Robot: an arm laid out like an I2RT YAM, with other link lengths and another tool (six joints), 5 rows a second.
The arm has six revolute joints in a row. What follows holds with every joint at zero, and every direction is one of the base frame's. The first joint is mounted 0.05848 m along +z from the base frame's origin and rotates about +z. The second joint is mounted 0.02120 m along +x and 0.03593 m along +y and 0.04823 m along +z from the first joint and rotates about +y. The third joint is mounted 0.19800 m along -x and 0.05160 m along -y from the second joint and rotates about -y. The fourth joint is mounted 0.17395 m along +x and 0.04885 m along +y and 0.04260 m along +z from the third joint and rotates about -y. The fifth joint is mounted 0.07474 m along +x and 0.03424 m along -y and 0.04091 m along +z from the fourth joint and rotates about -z. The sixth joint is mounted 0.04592 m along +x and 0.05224 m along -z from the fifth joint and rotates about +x. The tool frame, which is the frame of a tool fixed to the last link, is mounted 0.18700 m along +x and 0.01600 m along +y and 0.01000 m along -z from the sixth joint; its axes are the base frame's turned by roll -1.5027, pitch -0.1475 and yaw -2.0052 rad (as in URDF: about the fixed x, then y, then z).
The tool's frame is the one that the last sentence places.
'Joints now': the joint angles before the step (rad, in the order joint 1, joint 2, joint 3, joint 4, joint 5, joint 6). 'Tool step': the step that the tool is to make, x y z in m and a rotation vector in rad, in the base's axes. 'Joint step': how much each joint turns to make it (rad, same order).
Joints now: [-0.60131, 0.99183, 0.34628, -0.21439, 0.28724, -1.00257]
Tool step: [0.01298, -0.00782, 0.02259, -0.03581, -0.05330, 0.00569]
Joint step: [0.00002, -0.04004, 0.05255, -0.02728, -0.00430, -0.00391]
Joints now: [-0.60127, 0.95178, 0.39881, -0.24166, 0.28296, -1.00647]
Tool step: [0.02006, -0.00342, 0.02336, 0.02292, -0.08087, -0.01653]
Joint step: [-0.00066, 0.02377, 0.11038, -0.04849, -0.03395, 0.05936]
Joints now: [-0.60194, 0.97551, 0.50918, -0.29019, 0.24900, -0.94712]
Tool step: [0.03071, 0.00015, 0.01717, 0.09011, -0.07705, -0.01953]
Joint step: [0.00216, 0.13428, 0.17955, -0.05469, -0.06568, 0.10268]
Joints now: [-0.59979, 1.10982, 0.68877, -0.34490, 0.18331, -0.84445]
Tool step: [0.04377, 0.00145, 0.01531, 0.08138, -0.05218, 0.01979]
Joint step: [0.03166, 0.19034, 0.22285, -0.04586, -0.05902, 0.07840]
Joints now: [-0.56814, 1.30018, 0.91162, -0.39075, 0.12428, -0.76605]
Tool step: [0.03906, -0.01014, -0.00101, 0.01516, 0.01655, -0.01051]
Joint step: [0.05723, 0.23173, 0.21281, -0.01068, 0.04428, 0.05202]
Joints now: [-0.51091, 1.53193, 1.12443, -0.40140, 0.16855, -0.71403]
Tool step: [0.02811, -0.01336, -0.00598, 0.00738, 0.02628, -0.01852]
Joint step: [0.02188, 0.19420, 0.20078, -0.03794, 0.03192, 0.02594]
